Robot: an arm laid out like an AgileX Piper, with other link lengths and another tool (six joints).
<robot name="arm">
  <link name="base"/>
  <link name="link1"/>
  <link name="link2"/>
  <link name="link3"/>
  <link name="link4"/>
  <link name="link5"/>
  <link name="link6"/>
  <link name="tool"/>
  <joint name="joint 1" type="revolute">
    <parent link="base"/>
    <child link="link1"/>
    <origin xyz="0 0 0.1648" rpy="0 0 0"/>
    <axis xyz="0 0 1"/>
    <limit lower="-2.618" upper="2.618"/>
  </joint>
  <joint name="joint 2" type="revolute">
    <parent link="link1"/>
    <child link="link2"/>
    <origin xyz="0 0 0" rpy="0 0 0"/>
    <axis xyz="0 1 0"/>
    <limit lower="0" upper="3.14"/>
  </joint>
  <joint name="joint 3" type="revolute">
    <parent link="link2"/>
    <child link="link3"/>
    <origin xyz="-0.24 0 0.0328" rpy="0 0 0"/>
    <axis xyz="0 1 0"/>
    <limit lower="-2.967" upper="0"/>
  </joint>
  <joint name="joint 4" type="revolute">
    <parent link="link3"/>
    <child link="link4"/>
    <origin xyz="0.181 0 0.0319" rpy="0 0 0"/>
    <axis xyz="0.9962 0 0.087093"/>
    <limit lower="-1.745" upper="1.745"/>
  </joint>
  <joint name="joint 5" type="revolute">
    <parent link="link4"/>
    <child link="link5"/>
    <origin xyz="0 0 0" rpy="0 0 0"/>
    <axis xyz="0 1 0"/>
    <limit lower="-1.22" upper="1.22"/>
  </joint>
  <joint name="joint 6" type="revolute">
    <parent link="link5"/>
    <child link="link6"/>
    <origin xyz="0.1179 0 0.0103" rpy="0 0 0"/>
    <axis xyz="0.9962 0 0.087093"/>
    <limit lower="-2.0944" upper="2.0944"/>
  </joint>
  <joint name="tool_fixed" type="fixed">
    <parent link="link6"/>
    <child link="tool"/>
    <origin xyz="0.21 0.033 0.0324" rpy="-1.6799 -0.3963 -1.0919"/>
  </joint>
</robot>
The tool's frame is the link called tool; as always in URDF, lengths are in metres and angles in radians.
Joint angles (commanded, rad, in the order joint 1, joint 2, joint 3, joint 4, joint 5, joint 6), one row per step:
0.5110 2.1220 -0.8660 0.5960 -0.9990 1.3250
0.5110 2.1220 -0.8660 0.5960 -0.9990 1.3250
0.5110 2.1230 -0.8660 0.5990 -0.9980 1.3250
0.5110 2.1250 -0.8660 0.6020 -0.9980 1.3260
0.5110 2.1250 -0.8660 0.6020 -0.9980 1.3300
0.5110 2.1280 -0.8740 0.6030 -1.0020 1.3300
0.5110 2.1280 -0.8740 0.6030 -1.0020 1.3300
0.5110 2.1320 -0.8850 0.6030 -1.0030 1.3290
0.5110 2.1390 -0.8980 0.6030 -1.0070 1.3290
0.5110 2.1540 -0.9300 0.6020 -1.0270 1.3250
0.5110 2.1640 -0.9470 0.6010 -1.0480 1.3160
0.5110 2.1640 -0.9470 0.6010 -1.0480 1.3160
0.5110 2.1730 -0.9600 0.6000 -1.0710 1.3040
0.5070 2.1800 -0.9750 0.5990 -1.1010 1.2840
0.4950 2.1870 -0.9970 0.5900 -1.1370 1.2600
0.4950 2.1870 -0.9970 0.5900 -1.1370 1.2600
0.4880 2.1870 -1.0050 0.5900 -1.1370 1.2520
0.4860 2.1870 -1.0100 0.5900 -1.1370 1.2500
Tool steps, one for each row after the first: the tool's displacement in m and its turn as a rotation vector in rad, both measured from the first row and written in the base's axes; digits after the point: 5 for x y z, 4 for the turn. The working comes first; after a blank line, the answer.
Tool pose at each row, in the base's axes (x y z in m, rotation vector in rad; the steps are taken from these numbers as rounded here):
0.53876 0.10570 0.14767 -0.4131 1.3019 -0.1857
0.53876 0.10570 0.14767 -0.4131 1.3019 -0.1857
0.53865 0.10490 0.14662 -0.4113 1.3049 -0.1870
0.53856 0.10398 0.14537 -0.4088 1.3079 -0.1884
0.53854 0.10385 0.14531 -0.4049 1.3083 -0.1866
0.54006 0.10403 0.14790 -0.4004 1.3009 -0.1879
0.54006 0.10403 0.14790 -0.4004 1.3009 -0.1879
0.54198 0.10504 0.15019 -0.3974 1.2940 -0.1876
0.54428 0.10595 0.15260 -0.3932 1.2854 -0.1882
0.55005 0.10773 0.16310 -0.3840 1.2523 -0.1947
0.55310 0.10813 0.17107 -0.3844 1.2263 -0.2058
0.55310 0.10813 0.17107 -0.3844 1.2263 -0.2058
0.55531 0.10809 0.17876 -0.3886 1.2007 -0.2198
0.55788 0.10562 0.19061 -0.3935 1.1659 -0.2438
0.56160 0.10111 0.20767 -0.3980 1.1182 -0.2750
0.56160 0.10111 0.20767 -0.3980 1.1182 -0.2750
0.56325 0.09794 0.21079 -0.3968 1.1127 -0.2845
0.56402 0.09719 0.21270 -0.3947 1.1089 -0.2867

0.00000 0.00000 0.00000 0.0000 0.0000 0.0000
-0.00011 -0.00080 -0.00105 0.0006 0.0024 -0.0025
-0.00020 -0.00172 -0.00230 0.0016 0.0048 -0.0055
-0.00022 -0.00185 -0.00236 0.0055 0.0048 -0.0065
0.00130 -0.00167 0.00023 0.0081 -0.0033 -0.0083
0.00130 -0.00167 0.00023 0.0081 -0.0033 -0.0083
0.00322 -0.00066 0.00252 0.0105 -0.0104 -0.0082
0.00552 0.00025 0.00493 0.0133 -0.0195 -0.0091
0.01129 0.00203 0.01543 0.0165 -0.0540 -0.0118
0.01434 0.00243 0.02340 0.0098 -0.0806 -0.0142
0.01434 0.00243 0.02340 0.0098 -0.0806 -0.0142
0.01655 0.00239 0.03109 -0.0014 -0.1067 -0.0166
0.01912 -0.00008 0.04294 -0.0191 -0.1427 -0.0241
0.02284 -0.00459 0.06000 -0.0411 -0.1921 -0.0345
0.02284 -0.00459 0.06000 -0.0411 -0.1921 -0.0345
0.02449 -0.00776 0.06312 -0.0459 -0.1988 -0.0410
0.02526 -0.00851 0.06503 -0.0456 -0.2031 -0.0430

